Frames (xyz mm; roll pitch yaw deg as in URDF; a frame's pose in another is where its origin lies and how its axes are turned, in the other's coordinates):
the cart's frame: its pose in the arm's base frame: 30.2 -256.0 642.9 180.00 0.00 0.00
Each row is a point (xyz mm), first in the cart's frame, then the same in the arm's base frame.
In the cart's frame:
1: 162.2 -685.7 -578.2
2: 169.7 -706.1 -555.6
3: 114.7 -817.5 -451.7
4: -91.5 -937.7 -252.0
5: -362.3 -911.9 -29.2
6: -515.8 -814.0 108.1
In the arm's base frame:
1: 192.4 429.7 1221.1
2: 199.9 450.1 1198.5
3: 144.9 561.5 1094.6
4: -61.3 681.7 894.9
5: -332.1 655.9 672.1
6: -485.6 558.0 534.8

